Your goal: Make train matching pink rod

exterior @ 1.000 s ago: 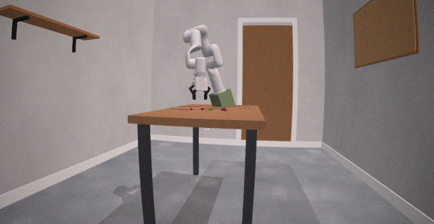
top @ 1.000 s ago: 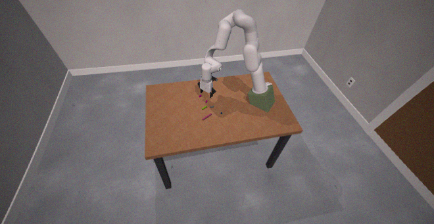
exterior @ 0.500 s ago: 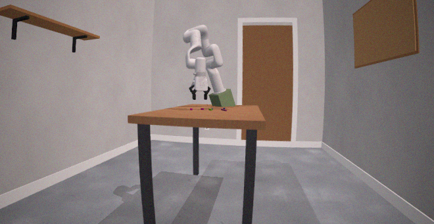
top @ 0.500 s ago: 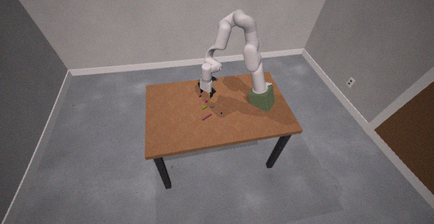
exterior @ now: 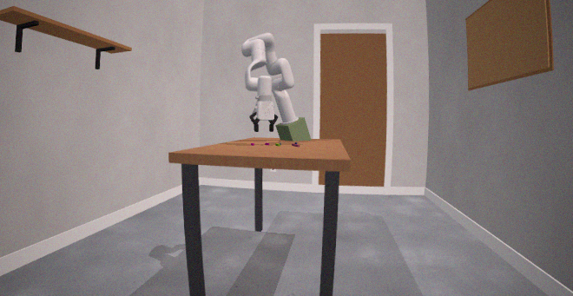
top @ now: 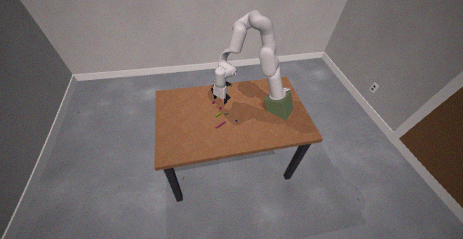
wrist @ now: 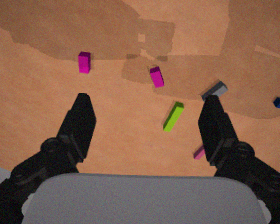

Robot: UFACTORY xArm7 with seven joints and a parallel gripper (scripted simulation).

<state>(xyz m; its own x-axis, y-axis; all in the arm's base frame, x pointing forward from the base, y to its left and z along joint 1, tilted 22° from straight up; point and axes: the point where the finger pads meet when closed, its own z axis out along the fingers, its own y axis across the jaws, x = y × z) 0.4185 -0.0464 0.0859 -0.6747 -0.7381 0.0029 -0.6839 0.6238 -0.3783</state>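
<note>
The blue rod is 90 mm behind my hand, 160 mm to the left of it and 80 mm below it. Round my hand: lime rod 30 mm ahead, 80 mm to the left, 80 mm below; then pink rod 30 mm ahead, 170 mm to the left, 80 mm below; then grey rod 30 mm behind, 80 mm to the left, 80 mm below.
</note>
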